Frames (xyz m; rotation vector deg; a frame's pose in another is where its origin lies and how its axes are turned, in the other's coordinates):
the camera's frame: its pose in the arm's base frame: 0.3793 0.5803 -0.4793 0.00 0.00 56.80
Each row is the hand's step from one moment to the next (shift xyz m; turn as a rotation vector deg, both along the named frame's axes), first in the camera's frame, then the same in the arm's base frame.
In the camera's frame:
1: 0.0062 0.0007 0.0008 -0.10 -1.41 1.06
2: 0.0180 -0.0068 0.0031 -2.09 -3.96 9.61
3: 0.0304 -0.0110 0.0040 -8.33 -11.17 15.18
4: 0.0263 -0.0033 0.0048 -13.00 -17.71 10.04
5: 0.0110 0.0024 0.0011 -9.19 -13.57 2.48
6: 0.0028 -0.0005 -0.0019 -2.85 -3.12 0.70
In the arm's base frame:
1: 0.0028 0.0056 0.0008 1.13 -0.86 1.06
2: 0.0155 0.0113 0.0031 2.17 -3.92 9.61
3: 0.0259 0.0194 0.0040 4.79 -13.09 15.18
4: 0.0172 0.0202 0.0048 7.70 -20.58 10.04
5: 0.0040 0.0105 0.0011 6.32 -15.12 2.48
6: 0.0020 0.0021 -0.0019 1.05 -4.09 0.70

